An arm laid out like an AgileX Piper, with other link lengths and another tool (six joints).
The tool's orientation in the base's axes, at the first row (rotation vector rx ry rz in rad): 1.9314 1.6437 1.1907
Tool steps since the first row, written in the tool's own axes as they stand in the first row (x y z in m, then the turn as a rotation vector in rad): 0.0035 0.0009 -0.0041 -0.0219 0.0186 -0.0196; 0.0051 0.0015 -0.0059 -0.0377 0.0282 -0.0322; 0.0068 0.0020 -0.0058 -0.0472 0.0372 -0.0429; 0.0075 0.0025 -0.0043 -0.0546 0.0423 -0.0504; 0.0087 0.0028 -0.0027 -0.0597 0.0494 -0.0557; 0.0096 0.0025 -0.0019 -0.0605 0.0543 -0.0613; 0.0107 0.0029 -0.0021 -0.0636 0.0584 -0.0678; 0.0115 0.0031 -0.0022 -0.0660 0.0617 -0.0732; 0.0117 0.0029 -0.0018 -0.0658 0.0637 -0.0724; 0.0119 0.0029 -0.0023 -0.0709 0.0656 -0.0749; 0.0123 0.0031 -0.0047 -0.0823 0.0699 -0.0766
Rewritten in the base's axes. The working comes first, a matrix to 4 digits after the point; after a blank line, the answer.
The tool's axes in the first row as the columns of a matrix, in the base's axes (used below as rounded here):
-0.0196 0.6441 0.7647
0.9274 -0.2741 0.2546
0.3736 0.7142 -0.5919

-0.0026 0.0020 0.0044 -0.0026 -0.0304 0.0167; -0.0036 0.0028 0.0065 -0.0057 -0.0509 0.0251; -0.0033 0.0043 0.0074 -0.0079 -0.0649 0.0343; -0.0018 0.0052 0.0071 -0.0102 -0.0751 0.0396; -0.0004 0.0066 0.0068 -0.0096 -0.0831 0.0459; 0.0000 0.0077 0.0065 -0.0107 -0.0866 0.0525; 0.0001 0.0086 0.0073 -0.0130 -0.0923 0.0581; 0.0001 0.0093 0.0078 -0.0149 -0.0968 0.0627; 0.0003 0.0096 0.0075 -0.0130 -0.0969 0.0638; -0.0001 0.0097 0.0079 -0.0136 -0.1028 0.0647; -0.0018 0.0094 0.0096 -0.0119 -0.1150 0.0645
